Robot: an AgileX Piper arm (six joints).
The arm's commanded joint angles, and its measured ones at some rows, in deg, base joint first. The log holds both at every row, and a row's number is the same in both.
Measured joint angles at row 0:
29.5 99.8 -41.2 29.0 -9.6 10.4
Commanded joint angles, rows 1 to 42:
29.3 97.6 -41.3 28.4 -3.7 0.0
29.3 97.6 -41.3 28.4 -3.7 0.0
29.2 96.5 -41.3 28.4 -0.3 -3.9
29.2 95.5 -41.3 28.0 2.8 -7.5
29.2 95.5 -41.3 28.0 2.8 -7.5
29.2 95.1 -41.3 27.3 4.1 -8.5
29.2 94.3 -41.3 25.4 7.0 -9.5
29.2 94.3 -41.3 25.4 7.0 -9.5
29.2 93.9 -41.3 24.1 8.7 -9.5
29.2 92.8 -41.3 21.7 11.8 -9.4
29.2 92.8 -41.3 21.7 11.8 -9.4
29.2 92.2 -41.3 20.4 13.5 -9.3
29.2 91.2 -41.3 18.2 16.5 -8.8
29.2 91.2 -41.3 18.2 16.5 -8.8
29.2 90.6 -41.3 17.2 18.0 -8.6
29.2 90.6 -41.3 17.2 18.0 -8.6
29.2 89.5 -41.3 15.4 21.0 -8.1
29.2 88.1 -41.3 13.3 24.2 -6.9
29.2 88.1 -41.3 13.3 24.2 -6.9
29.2 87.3 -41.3 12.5 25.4 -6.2
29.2 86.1 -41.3 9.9 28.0 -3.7
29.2 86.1 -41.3 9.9 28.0 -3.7
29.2 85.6 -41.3 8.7 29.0 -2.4
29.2 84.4 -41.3 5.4 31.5 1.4
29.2 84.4 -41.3 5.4 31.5 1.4
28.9 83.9 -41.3 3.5 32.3 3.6
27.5 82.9 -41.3 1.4 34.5 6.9
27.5 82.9 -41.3 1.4 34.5 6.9
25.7 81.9 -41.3 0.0 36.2 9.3
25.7 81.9 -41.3 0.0 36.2 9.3
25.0 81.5 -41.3 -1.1 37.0 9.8
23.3 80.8 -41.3 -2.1 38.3 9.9
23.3 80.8 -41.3 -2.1 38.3 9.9
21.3 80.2 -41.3 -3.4 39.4 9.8
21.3 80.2 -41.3 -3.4 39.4 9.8
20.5 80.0 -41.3 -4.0 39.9 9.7
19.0 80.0 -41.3 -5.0 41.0 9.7
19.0 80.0 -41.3 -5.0 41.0 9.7
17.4 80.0 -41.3 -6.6 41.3 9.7
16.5 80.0 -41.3 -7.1 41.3 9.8
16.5 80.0 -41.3 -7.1 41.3 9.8
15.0 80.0 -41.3 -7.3 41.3 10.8
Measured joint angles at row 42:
17.1 80.3 -41.2 -6.1 40.7 9.3
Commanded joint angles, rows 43 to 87:
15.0 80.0 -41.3 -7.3 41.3 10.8
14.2 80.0 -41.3 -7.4 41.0 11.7
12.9 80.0 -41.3 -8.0 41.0 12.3
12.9 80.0 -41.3 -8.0 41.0 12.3
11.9 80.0 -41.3 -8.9 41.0 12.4
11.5 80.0 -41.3 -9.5 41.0 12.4
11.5 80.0 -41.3 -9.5 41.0 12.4
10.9 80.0 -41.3 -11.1 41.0 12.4
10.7 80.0 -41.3 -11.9 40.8 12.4
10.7 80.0 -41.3 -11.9 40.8 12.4
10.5 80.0 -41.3 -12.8 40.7 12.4
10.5 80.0 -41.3 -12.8 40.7 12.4
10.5 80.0 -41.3 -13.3 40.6 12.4
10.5 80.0 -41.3 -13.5 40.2 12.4
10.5 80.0 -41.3 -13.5 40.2 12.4
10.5 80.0 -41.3 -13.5 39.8 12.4
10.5 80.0 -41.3 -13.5 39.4 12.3
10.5 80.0 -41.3 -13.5 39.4 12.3
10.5 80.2 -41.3 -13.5 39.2 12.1
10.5 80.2 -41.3 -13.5 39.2 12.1
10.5 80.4 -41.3 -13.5 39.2 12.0
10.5 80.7 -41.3 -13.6 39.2 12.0
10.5 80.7 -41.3 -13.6 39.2 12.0
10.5 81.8 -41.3 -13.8 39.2 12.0
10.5 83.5 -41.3 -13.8 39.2 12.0
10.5 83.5 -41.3 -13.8 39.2 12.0
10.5 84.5 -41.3 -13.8 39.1 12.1
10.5 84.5 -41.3 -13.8 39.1 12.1
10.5 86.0 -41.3 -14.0 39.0 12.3
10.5 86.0 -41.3 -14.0 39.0 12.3
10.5 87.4 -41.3 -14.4 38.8 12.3
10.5 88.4 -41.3 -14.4 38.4 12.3
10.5 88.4 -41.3 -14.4 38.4 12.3
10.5 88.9 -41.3 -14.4 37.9 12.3
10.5 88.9 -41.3 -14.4 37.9 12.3
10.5 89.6 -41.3 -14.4 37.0 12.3
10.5 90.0 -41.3 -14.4 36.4 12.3
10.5 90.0 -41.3 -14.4 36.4 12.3
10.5 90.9 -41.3 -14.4 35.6 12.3
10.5 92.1 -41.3 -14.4 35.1 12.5
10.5 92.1 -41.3 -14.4 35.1 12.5
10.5 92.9 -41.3 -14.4 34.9 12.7
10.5 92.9 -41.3 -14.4 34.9 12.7
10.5 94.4 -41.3 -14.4 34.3 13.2
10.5 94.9 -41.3 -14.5 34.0 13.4
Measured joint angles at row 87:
10.8 94.0 -41.2 -13.9 34.8 12.5
